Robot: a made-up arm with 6 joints.
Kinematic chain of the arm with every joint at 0, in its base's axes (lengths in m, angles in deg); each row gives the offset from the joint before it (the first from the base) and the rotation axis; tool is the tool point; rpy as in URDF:
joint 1: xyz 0 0 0.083 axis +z
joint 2: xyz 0 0 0 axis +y
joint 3: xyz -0.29 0 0.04 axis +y
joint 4: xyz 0.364 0 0.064 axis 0.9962 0 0.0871
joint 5: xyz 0 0 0 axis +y
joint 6: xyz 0.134 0 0.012 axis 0.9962 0 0.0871
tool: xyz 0 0 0 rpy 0 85 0
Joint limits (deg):
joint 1: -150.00..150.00
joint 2: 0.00..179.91
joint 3: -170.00..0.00
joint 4: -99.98..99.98
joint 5: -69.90..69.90
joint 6: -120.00..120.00
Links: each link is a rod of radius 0.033 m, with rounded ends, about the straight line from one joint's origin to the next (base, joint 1, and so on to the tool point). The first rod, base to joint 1, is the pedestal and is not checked.
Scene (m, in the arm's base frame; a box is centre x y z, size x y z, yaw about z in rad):
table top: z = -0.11
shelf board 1: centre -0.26 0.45 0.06 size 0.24 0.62 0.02 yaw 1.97
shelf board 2: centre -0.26 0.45 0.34 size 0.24 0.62 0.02 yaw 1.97
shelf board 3: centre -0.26 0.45 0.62 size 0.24 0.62 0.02 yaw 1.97
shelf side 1: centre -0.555 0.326 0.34 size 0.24 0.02 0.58 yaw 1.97
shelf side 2: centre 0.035 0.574 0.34 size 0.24 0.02 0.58 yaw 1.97
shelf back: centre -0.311 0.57 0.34 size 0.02 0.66 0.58 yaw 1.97
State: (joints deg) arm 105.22 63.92 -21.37 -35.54 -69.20 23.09
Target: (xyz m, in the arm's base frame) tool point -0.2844 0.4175 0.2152
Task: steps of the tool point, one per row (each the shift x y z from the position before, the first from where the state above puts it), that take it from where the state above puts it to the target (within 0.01 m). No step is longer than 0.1 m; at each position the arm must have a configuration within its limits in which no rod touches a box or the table.
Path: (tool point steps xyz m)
1: -0.0362 0.0466 0.0105
2: -0.0436 0.0435 0.0003
3: -0.0500 0.0379 -0.0099

